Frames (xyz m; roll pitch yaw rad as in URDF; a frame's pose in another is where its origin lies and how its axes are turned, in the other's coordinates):
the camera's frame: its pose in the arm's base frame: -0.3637 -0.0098 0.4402 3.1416 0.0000 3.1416
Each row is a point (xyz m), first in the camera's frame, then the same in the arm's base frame.
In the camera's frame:
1: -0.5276 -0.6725 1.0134
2: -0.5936 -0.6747 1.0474
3: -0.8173 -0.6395 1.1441
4: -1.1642 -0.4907 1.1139
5: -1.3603 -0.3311 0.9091
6: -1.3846 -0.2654 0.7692
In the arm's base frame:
1: 0.1639 -0.6823 -0.5732
2: 0.2299 -0.6845 -0.6072
3: 0.4536 -0.6493 -0.7039
4: 0.8005 -0.5005 -0.6737
5: 0.9966 -0.3409 -0.4689
6: 1.0209 -0.2752 -0.3290

